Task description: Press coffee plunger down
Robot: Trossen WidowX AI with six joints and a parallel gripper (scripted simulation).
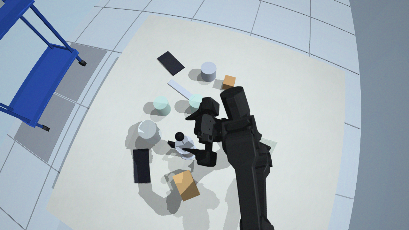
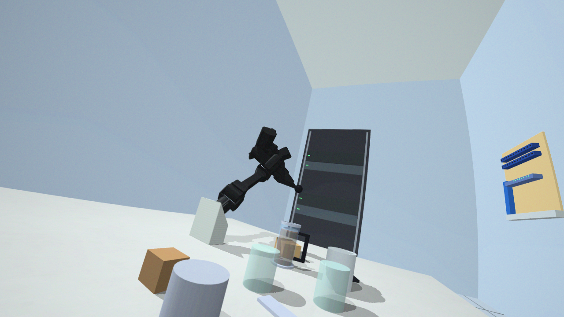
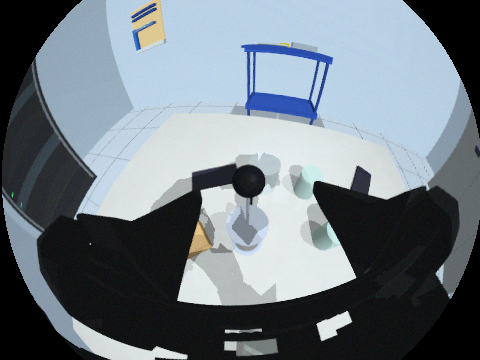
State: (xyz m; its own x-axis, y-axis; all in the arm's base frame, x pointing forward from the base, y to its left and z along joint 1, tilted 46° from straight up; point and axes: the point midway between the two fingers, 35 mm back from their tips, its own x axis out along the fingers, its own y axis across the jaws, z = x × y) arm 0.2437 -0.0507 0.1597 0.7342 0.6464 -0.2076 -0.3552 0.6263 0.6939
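The coffee press is 14 cm below my gripper tip, 3 cm ahead of it and 2 cm to the left of it. Also, from my gripper tip: grey cylinder (36 cm to the right, 23 cm below, 9 cm ahead); white strip (26 cm below, 23 cm to the right, 17 cm ahead); small tan box (35 cm to the right, 24 cm below, 2 cm behind).
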